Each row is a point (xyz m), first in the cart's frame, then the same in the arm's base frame.
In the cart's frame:
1: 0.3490 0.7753 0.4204
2: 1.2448 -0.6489 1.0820
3: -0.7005 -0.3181 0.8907
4: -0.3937 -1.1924 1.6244
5: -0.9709 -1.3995 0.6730
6: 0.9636 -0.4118 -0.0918
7: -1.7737 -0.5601 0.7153
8: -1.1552 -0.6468 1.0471
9: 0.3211 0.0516 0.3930
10: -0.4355 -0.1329 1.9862
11: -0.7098 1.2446 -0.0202
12: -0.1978 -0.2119 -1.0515
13: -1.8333 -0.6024 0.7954
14: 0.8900 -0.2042 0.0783
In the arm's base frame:
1: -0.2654 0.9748 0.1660
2: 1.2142 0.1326 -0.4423
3: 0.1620 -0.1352 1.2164
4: 1.2454 -0.6074 1.2087
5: 0.3213 -1.2588 1.2626
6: 0.0398 -0.1120 -0.7144
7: -0.3017 -0.6913 2.0630
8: 0.2486 -0.5001 1.6621
9: -0.0016 0.3016 0.1162
10: 1.0921 0.4627 1.5028
11: -1.2342 0.9807 0.9385
12: -1.2862 -0.5483 -0.1133
13: -0.2416 -0.7188 2.1490
14: 0.0660 0.1134 -0.5532

